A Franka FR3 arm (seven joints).
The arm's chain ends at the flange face. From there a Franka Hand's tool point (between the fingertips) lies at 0.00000 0.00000 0.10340 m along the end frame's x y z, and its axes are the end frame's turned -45 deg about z.
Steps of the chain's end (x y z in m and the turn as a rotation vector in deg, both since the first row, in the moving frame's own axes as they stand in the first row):
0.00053, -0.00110, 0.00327, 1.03, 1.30, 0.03
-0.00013, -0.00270, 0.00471, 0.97, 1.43, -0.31
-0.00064, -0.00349, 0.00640, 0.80, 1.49, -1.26
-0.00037, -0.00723, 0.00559, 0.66, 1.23, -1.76
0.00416, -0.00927, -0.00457, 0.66, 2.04, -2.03
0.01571, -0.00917, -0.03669, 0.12, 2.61, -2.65
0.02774, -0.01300, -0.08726, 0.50, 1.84, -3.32
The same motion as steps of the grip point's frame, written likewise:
0.00413, -0.00006, 0.00323, -0.19, 1.65, 0.03
0.00488, -0.00142, 0.00466, -0.33, 1.70, -0.31
0.00495, -0.00207, 0.00635, -0.49, 1.62, -1.26
0.00727, -0.00468, 0.00556, -0.40, 1.34, -1.76
0.01297, -0.00191, -0.00464, -0.98, 1.91, -2.03
0.02115, 0.00772, -0.03680, -1.76, 1.93, -2.65
0.03184, 0.01204, -0.08732, -0.95, 1.65, -3.32

